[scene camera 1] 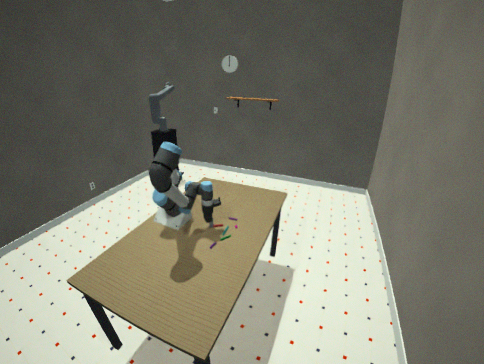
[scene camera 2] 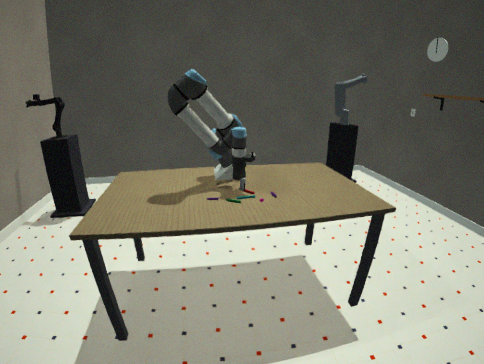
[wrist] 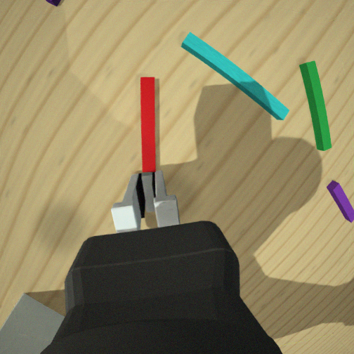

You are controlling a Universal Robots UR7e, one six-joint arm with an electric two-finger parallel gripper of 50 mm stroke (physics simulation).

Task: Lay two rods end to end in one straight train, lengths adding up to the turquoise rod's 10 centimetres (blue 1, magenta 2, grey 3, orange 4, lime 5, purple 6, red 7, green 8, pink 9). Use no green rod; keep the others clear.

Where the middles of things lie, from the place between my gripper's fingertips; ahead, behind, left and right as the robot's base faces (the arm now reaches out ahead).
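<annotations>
Red rod [wrist: 147,84]: my hand 30 mm to the right of it, 40 mm short of it. From my hand: turquoise rod [wrist: 191,43] 10 mm to the right, 110 mm ahead; green rod [wrist: 311,81] 80 mm to the right, 140 mm ahead.
</annotations>
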